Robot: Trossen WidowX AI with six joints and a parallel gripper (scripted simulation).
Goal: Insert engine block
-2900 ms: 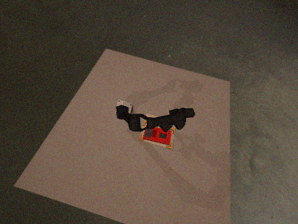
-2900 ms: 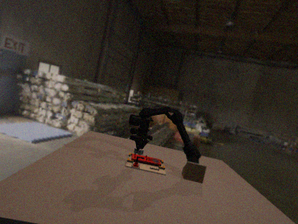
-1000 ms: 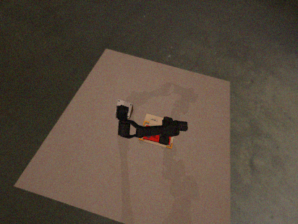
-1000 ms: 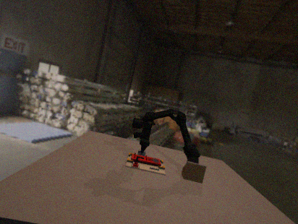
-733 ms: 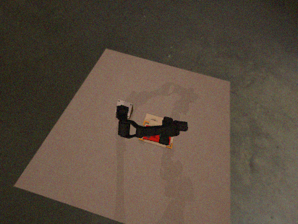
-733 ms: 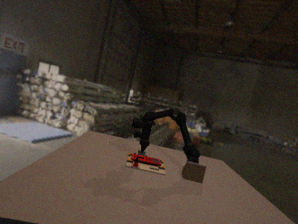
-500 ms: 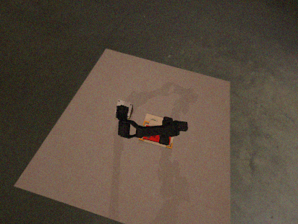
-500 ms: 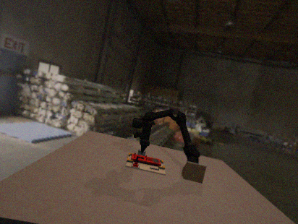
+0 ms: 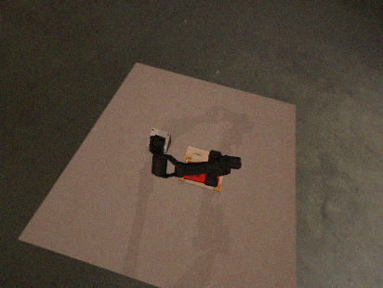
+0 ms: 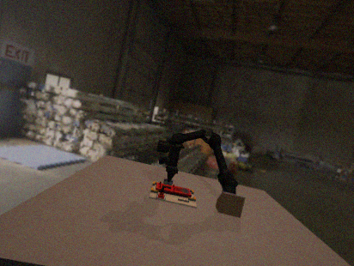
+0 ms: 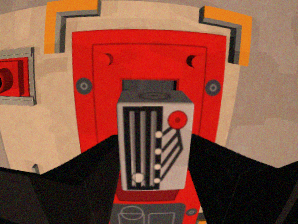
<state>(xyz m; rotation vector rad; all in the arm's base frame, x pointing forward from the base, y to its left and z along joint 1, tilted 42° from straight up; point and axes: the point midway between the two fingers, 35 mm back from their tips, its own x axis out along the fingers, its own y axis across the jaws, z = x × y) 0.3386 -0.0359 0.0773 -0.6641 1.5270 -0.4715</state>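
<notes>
The dark post lies 130 mm to the left of my gripper tip, 30 mm below it and 20 mm ahead of it. Round my gripper tip: engine block 10 mm below.
</notes>
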